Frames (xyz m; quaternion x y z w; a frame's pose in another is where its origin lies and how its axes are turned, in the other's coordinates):
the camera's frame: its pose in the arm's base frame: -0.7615 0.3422 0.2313 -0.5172 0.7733 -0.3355 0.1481
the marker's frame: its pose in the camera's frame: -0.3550 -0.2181 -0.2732 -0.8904 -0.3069 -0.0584 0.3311
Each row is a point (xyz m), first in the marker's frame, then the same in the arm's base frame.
Working: the marker's frame: its pose in the arm's base frame: -0.6166 0.7090 0.5357 0.4512 -0.4791 -0.7275 0.1937

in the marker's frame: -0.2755 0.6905 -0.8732
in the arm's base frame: 0.1576 0.1281 1.1508
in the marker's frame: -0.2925 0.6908 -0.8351
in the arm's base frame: 0.1342 0.1600 1.1642
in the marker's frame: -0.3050 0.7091 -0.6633
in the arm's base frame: -0.0068 0.2501 1.2090
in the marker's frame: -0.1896 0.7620 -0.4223
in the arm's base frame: -0.2774 0.2689 1.2330
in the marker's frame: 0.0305 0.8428 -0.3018
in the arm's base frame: -0.5050 0.1370 1.2159
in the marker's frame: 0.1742 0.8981 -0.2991
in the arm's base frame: -0.5900 0.0100 1.1968
